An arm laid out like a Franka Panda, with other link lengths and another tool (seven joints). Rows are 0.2 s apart.
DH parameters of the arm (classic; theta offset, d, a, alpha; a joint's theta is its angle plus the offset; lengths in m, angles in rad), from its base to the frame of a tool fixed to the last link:
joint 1: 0 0.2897 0 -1.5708
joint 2: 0 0 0 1.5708
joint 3: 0 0.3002 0.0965 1.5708
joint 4: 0 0 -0.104 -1.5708
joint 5: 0 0.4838 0 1.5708
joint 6: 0 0 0.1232 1.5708
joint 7: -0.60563 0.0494 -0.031 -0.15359
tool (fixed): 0 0.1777 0 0
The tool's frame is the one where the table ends.
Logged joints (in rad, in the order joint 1, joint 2, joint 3, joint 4, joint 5, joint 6, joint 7), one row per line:
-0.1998 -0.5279 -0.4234 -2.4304 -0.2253 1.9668 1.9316
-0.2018 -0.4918 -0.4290 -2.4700 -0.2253 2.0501 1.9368
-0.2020 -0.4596 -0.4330 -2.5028 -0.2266 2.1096 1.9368
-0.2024 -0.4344 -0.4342 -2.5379 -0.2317 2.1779 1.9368
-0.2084 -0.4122 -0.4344 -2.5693 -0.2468 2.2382 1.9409
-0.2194 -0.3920 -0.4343 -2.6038 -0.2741 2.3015 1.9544
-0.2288 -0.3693 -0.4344 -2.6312 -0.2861 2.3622 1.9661
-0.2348 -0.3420 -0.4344 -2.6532 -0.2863 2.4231 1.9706
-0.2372 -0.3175 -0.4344 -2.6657 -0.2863 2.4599 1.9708
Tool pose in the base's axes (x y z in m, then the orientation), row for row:
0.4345 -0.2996 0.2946 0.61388 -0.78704 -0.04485 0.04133
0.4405 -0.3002 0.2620 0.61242 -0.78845 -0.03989 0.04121
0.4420 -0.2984 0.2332 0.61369 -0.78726 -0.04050 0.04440
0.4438 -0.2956 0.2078 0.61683 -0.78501 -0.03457 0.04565
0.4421 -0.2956 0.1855 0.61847 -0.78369 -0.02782 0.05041
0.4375 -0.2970 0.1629 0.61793 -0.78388 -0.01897 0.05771
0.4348 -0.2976 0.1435 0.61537 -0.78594 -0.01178 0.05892
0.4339 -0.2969 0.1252 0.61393 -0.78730 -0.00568 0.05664
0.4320 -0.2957 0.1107 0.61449 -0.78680 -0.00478 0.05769
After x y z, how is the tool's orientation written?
As a quaternion, x y z w.
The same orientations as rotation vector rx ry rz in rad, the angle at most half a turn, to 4 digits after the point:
1.8794 -2.4095 -0.1373
1.8751 -2.4140 -0.1221
1.8753 -2.4057 -0.1238
1.8835 -2.3970 -0.1056
1.8830 -2.3860 -0.0847
1.8730 -2.3761 -0.0575
1.8639 -2.3806 -0.0357
1.8621 -2.3880 -0.0172
1.8626 -2.3849 -0.0145

